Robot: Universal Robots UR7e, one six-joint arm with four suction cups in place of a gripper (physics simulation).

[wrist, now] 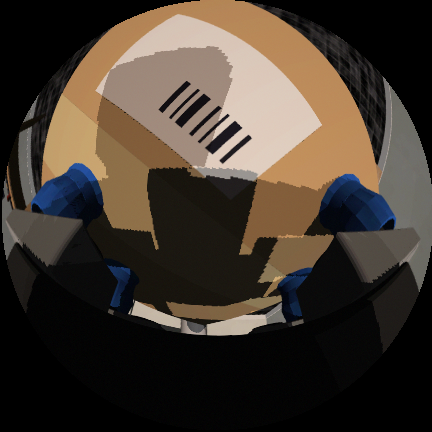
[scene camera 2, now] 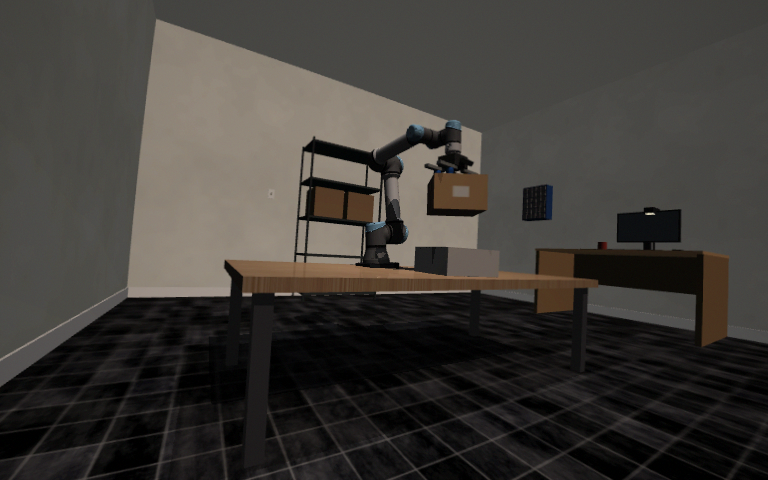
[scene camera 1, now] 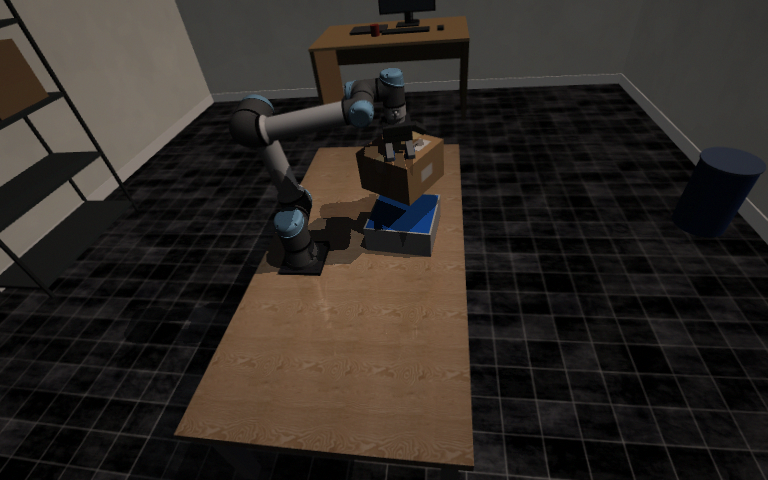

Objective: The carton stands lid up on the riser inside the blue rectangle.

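The brown carton (scene camera 1: 385, 178) (scene camera 2: 472, 199) (wrist: 300, 165) hangs level, lid up, from my suction gripper (scene camera 1: 399, 150) (scene camera 2: 450, 169) (wrist: 212, 245), whose blue cups sit on its top beside a white barcode label. The grey riser (scene camera 1: 390, 242) (scene camera 2: 472, 262) stands on the table below, with a clear air gap under the carton in scene camera 2. The blue rectangle (scene camera 1: 416, 219) covers the riser's top, partly shadowed and partly hidden by the carton. The carton is turned relative to the riser's sides. The riser does not show in the wrist view.
The wooden table (scene camera 1: 339, 339) (scene camera 2: 396, 283) carries the arm's base (scene camera 1: 303, 263) (scene camera 2: 376, 261) left of the riser in scene camera 1. A shelf rack (scene camera 1: 50, 175) (scene camera 2: 339, 151), a desk (scene camera 1: 339, 39) (scene camera 2: 713, 300) and a blue bin (scene camera 1: 716, 195) stand away from the table.
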